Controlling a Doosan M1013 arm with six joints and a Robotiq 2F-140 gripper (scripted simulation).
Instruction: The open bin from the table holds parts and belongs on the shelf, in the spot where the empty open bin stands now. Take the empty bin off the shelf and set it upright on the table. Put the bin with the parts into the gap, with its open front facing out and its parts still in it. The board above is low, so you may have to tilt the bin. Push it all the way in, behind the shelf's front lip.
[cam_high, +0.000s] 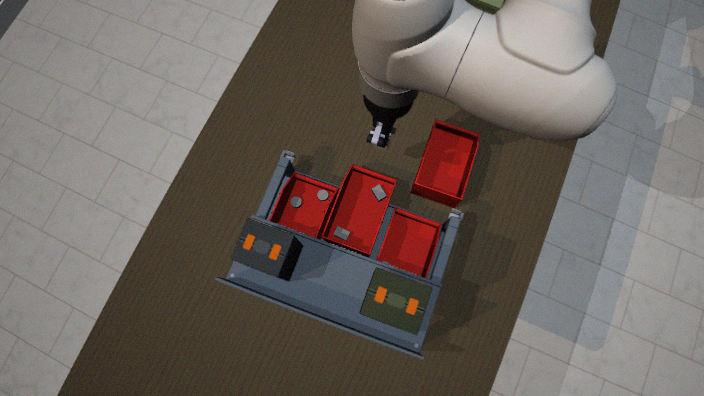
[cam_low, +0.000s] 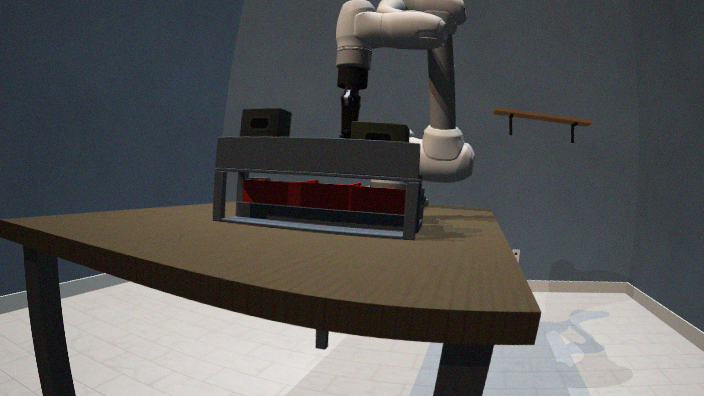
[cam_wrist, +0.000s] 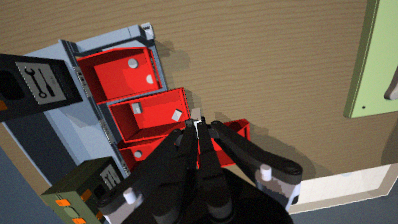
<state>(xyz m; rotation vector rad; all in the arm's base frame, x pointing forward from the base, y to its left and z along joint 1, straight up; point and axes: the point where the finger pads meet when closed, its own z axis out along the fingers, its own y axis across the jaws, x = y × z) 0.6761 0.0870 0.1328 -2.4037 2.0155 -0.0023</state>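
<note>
My hand is 21 cm short of the shelf board, 15 cm above it and 4 cm to the right of it. From my hand the other things lie so: black case (28 cm ahead, 7 cm to the right, 1 cm above); then green case (25 cm ahead, 16 cm to the left, 1 cm below).
</note>
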